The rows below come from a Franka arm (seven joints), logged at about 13 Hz.
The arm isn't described. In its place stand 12 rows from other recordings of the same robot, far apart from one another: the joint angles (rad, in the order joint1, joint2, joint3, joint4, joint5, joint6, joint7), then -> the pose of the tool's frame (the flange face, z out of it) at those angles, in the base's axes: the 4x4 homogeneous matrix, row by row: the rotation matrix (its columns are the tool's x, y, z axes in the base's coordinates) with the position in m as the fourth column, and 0 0 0 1 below.
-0.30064 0.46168 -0.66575 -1.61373 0.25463 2.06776 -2.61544 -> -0.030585, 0.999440, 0.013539, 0.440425; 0.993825, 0.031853, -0.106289, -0.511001; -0.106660, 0.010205, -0.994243, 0.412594; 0, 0, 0, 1
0.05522 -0.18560 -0.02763 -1.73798 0.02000 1.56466 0.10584 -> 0.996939, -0.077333, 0.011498, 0.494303; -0.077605, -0.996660, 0.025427, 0.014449; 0.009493, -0.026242, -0.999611, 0.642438; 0, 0, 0, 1
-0.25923 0.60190 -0.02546 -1.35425 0.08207 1.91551 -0.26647 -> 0.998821, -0.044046, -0.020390, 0.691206; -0.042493, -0.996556, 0.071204, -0.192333; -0.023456, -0.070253, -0.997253, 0.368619; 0, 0, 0, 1
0.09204 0.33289 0.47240 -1.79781 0.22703 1.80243 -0.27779 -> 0.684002, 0.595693, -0.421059, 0.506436; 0.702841, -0.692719, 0.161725, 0.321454; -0.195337, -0.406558, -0.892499, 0.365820; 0, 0, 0, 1
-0.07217 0.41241 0.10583 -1.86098 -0.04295 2.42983 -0.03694 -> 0.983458, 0.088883, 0.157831, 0.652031; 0.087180, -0.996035, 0.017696, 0.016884; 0.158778, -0.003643, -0.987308, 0.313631; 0, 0, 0, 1
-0.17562 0.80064 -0.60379 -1.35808 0.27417 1.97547 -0.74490 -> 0.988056, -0.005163, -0.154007, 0.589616; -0.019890, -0.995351, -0.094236, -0.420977; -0.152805, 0.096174, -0.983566, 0.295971; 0, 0, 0, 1
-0.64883 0.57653 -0.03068 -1.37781 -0.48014 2.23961 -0.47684 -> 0.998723, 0.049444, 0.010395, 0.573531; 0.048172, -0.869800, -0.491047, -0.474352; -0.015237, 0.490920, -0.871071, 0.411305; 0, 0, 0, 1
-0.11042 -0.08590 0.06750 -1.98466 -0.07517 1.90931 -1.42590 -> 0.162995, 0.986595, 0.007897, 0.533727; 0.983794, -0.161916, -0.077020, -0.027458; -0.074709, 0.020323, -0.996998, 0.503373; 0, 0, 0, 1
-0.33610 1.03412 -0.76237 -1.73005 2.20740 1.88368 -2.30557 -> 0.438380, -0.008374, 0.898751, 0.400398; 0.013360, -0.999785, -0.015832, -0.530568; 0.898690, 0.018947, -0.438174, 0.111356; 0, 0, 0, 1
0.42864 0.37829 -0.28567 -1.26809 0.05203 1.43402 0.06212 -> 0.977647, 0.097596, -0.186227, 0.630393; 0.083561, -0.993139, -0.081802, 0.130690; -0.192933, 0.064413, -0.979095, 0.533749; 0, 0, 0, 1
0.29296 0.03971 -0.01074 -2.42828 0.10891 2.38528 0.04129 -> 0.983176, 0.154810, -0.096948, 0.458718; 0.160079, -0.985882, 0.049111, 0.134058; -0.087977, -0.063804, -0.994077, 0.282944; 0, 0, 0, 1
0.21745 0.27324 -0.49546 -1.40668 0.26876 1.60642 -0.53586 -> 0.967530, 0.252751, -0.001652, 0.622023; 0.250313, -0.957250, 0.144968, -0.107837; 0.035060, -0.140674, -0.989435, 0.560199; 0, 0, 0, 1
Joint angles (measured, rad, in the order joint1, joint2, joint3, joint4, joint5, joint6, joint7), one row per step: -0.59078 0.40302 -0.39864 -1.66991 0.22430 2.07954 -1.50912; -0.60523 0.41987 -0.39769 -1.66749 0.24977 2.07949 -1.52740; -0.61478 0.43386 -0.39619 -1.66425 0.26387 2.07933 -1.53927; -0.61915 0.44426 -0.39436 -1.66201 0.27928 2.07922 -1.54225; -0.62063 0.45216 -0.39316 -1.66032 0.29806 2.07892 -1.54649; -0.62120 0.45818 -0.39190 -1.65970 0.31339 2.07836 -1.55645; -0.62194 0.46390 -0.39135 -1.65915 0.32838 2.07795 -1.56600; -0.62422 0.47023 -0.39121 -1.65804 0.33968 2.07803 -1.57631; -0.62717 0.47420 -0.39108 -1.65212 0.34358 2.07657 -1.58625; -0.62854 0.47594 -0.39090 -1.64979 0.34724 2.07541 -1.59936; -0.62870 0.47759 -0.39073 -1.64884 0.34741 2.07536 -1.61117
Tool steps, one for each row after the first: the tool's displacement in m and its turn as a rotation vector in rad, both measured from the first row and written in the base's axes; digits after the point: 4 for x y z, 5 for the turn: -0.0050 -0.0056 -0.0095 0.01804 -0.00718 -0.00659; -0.0077 -0.0092 -0.0169 0.02933 -0.00878 -0.00900; -0.0078 -0.0105 -0.0225 0.04057 -0.01393 -0.01565; -0.0066 -0.0106 -0.0268 0.05208 -0.02320 -0.02042; -0.0054 -0.0102 -0.0304 0.06168 -0.03075 -0.01713; -0.0047 -0.0101 -0.0338 0.07057 -0.03822 -0.01497; -0.0050 -0.0109 -0.0373 0.07705 -0.04288 -0.01224; -0.0052 -0.0127 -0.0372 0.07662 -0.04574 -0.00580; -0.0052 -0.0134 -0.0374 0.07719 -0.04843 0.00485; -0.0050 -0.0135 -0.0380 0.07657 -0.04808 0.01666
